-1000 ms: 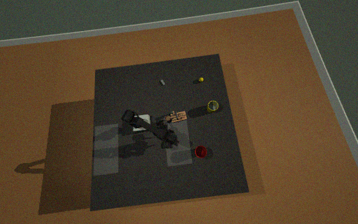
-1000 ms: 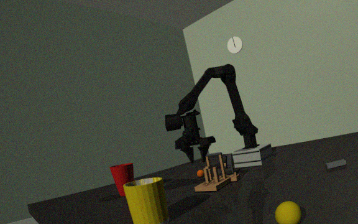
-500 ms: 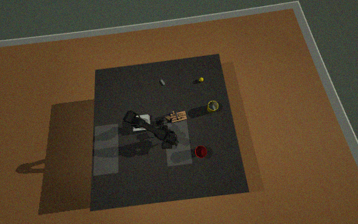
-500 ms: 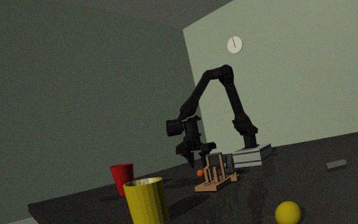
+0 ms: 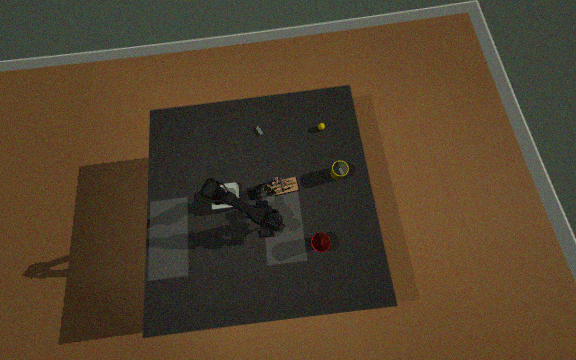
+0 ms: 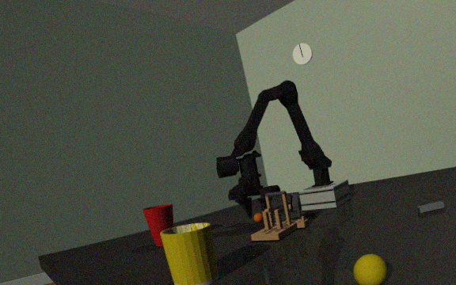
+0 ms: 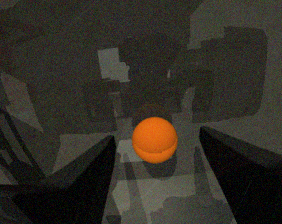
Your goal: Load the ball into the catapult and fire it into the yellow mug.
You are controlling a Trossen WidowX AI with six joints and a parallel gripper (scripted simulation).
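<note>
The wooden catapult lies 180 mm to the left of my gripper tip, 110 mm ahead of it and 40 mm above it. The rest, counted from my gripper tip: yellow mug: 460 mm ahead, 180 mm to the left, 10 mm above; red mug: 260 mm ahead, 180 mm to the right, 20 mm above; orange ball: right at my gripper tip.
</note>
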